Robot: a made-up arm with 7 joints. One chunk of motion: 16 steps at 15 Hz.
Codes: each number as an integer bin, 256 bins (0 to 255) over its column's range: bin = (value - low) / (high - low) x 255, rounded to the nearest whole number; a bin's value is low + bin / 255 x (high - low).
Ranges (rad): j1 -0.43..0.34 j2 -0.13..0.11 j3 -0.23..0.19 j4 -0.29..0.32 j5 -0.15..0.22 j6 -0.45..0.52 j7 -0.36..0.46
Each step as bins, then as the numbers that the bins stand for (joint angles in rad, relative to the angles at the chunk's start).
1 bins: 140 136 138 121 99 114 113
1 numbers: -0.0073 -0.0020 -0.0027 -0.0005 -0.0064 -0.0164 0.0034
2 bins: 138 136 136 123 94 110 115
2 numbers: -0.0133 -0.0020 -0.0060 0.0042 -0.0136 -0.0316 0.0098
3 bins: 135 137 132 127 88 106 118
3 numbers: -0.0224 -0.0011 -0.0126 0.0138 -0.0223 -0.0468 0.0195
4 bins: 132 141 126 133 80 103 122
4 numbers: -0.0314 0.0027 -0.0225 0.0282 -0.0339 -0.0582 0.0323
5 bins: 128 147 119 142 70 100 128
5 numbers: -0.0435 0.0084 -0.0340 0.0497 -0.0484 -0.0696 0.0516
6 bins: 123 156 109 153 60 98 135
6 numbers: -0.0586 0.0168 -0.0505 0.0760 -0.0629 -0.0772 0.0741
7 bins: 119 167 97 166 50 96 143
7 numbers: -0.0707 0.0272 -0.0702 0.1071 -0.0775 -0.0848 0.0998
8 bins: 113 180 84 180 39 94 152
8 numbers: -0.0888 0.0394 -0.0916 0.1406 -0.0934 -0.0924 0.1288
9 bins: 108 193 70 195 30 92 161
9 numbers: -0.1039 0.0516 -0.1147 0.1765 -0.1065 -0.1000 0.1577
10 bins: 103 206 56 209 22 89 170
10 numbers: -0.1190 0.0639 -0.1378 0.2100 -0.1181 -0.1115 0.1867
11 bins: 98 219 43 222 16 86 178
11 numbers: -0.1341 0.0761 -0.1592 0.2411 -0.1268 -0.1229 0.2124
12 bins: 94 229 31 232 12 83 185
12 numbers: -0.1462 0.0855 -0.1789 0.2650 -0.1326 -0.1343 0.2349
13 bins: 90 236 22 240 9 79 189
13 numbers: -0.1582 0.0921 -0.1938 0.2841 -0.1369 -0.1495 0.2478
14 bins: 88 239 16 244 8 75 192
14 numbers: -0.1643 0.0949 -0.2036 0.2937 -0.1384 -0.1647 0.2574
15 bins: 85 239 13 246 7 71 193
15 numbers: -0.1733 0.0949 -0.2086 0.2985 -0.1398 -0.1799 0.2606
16 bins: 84 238 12 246 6 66 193
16 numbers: -0.1764 0.0940 -0.2102 0.2985 -0.1413 -0.1989 0.2606
